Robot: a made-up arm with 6 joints.
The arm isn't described. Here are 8 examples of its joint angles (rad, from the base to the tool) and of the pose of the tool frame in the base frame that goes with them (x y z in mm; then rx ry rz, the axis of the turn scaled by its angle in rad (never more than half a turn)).
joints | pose
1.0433 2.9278 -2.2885 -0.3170 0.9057 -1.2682 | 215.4 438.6 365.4 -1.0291 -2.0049 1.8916
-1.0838 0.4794 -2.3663 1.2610 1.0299 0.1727 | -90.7 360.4 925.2 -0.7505 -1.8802 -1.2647
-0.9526 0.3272 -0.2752 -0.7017 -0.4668 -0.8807 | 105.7 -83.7 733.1 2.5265 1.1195 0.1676
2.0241 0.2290 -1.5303 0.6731 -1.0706 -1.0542 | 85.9 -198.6 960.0 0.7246 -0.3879 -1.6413
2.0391 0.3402 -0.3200 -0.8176 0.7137 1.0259 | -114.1 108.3 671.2 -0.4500 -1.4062 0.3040
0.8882 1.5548 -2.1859 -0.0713 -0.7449 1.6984 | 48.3 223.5 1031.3 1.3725 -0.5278 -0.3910
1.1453 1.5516 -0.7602 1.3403 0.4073 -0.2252 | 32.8 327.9 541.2 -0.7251 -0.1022 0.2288
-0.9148 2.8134 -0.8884 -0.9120 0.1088 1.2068 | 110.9 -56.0 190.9 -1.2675 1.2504 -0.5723
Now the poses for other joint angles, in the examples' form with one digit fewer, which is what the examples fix.
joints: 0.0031 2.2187 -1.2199 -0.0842 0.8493 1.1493
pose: 338 83 406 -1.502 1.028 -0.692
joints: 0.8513 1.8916 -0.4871 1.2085 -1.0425 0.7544
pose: 149 217 396 -0.761 0.017 -1.529
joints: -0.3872 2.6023 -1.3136 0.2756 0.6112 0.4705
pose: 306 -44 282 -1.213 1.084 -0.574
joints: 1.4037 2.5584 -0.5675 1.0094 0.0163 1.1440
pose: -59 158 234 -1.796 0.639 -0.600
